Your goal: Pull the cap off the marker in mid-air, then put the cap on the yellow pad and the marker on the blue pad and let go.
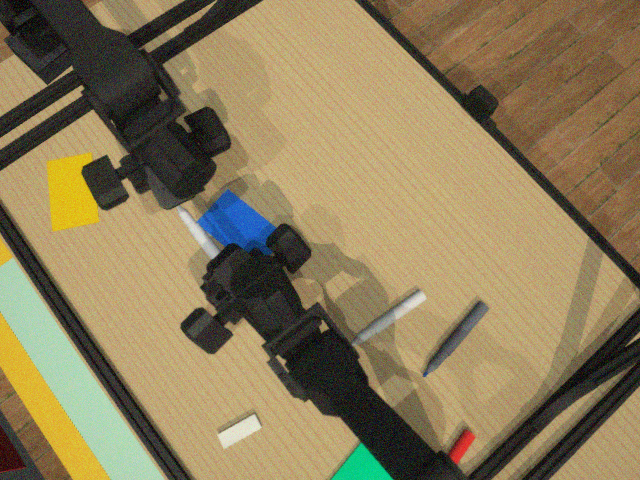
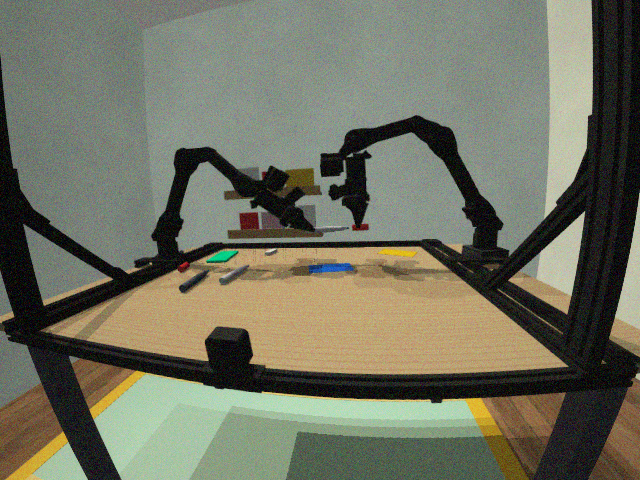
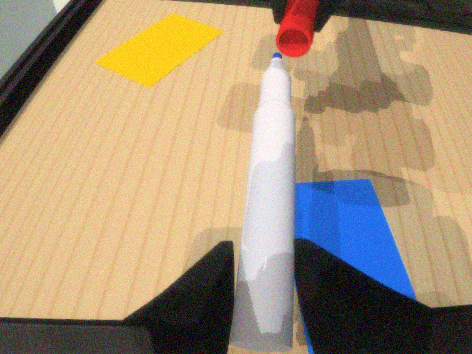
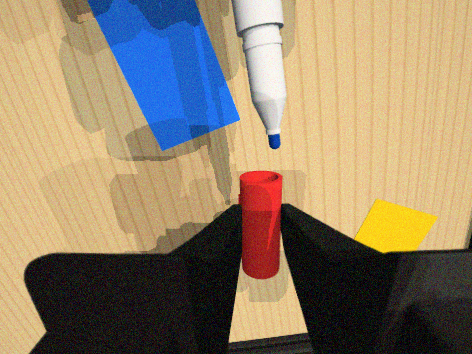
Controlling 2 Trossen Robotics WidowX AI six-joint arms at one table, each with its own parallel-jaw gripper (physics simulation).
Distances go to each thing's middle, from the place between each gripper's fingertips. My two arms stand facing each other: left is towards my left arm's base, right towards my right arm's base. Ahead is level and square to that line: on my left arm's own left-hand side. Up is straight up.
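My left hand is 100 mm above the blue pad (image 1: 229,220), 50 mm to the left of it and 60 mm past it. Counting from that same left hand, the yellow pad (image 1: 71,202) is 100 mm below, 110 mm ahead and 280 mm to the right, and the white pen (image 1: 417,298) is 90 mm below, 140 mm behind and 210 mm to the left.
As for my right hand, it's 110 mm higher than the yellow pad, 120 mm short of it and 140 mm to the left of it. The white pen is 100 mm below my right hand, 340 mm to the left of it and 130 mm behind it, while the blue pad is 110 mm below that hand, 80 mm to the left of it and 50 mm behind it.
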